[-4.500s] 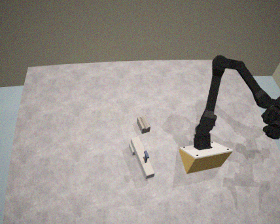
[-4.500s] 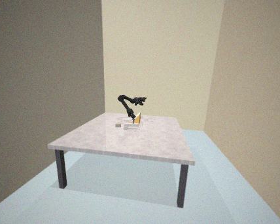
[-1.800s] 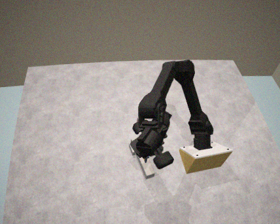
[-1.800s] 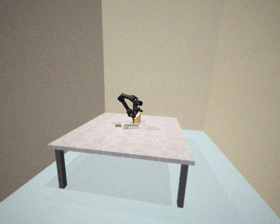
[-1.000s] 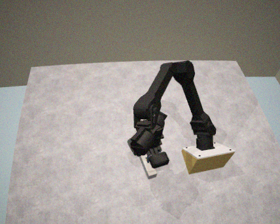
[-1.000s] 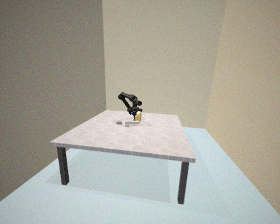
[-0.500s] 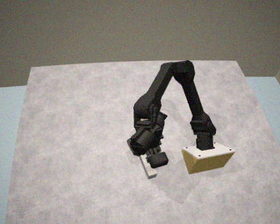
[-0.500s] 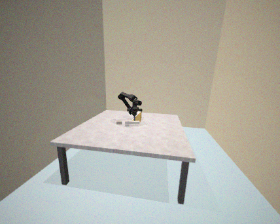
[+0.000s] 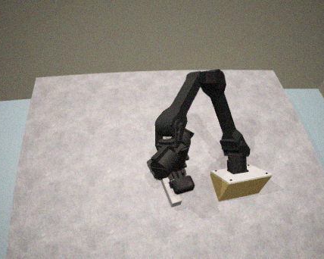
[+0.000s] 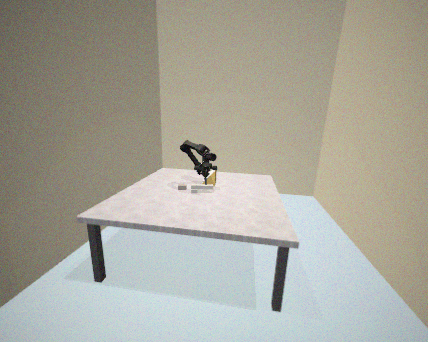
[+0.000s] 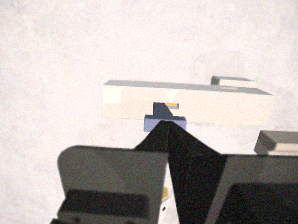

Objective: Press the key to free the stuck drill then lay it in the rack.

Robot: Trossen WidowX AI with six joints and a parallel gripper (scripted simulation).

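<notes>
Now: the blue key 3 cm below my gripper tip. From my gripper tip the other things lie so: drill: 5 cm to the right, 8 cm below; then rack: 4 cm behind, 21 cm to the right, 11 cm below; then holder block: 3 cm to the right, 9 cm below.
</notes>
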